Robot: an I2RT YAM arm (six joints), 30 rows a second.
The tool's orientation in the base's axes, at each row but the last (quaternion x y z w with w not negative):
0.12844, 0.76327, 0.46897, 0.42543
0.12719, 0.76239, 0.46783, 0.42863
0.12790, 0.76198, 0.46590, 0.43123
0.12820, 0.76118, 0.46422, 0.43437
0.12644, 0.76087, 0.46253, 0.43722
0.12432, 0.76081, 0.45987, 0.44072
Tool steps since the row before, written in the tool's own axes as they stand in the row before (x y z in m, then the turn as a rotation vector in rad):
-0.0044, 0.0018, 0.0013, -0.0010, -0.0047, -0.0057
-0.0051, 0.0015, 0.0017, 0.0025, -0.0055, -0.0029
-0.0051, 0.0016, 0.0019, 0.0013, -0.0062, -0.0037
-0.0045, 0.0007, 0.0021, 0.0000, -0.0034, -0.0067
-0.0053, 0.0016, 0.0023, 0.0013, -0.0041, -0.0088
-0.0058, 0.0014, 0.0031, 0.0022, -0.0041, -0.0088
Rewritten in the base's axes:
0.0033, -0.0009, 0.0036, -0.0028, -0.0065, -0.0022
0.0041, -0.0012, 0.0036, -0.0026, -0.0032, -0.0053
0.0042, -0.0011, 0.0037, -0.0024, -0.0047, -0.0051
0.0041, -0.0011, 0.0026, -0.0045, -0.0058, -0.0015
0.0046, -0.0009, 0.0038, -0.0068, -0.0067, -0.0024
0.0055, -0.0009, 0.0038, -0.0073, -0.0061, -0.0029

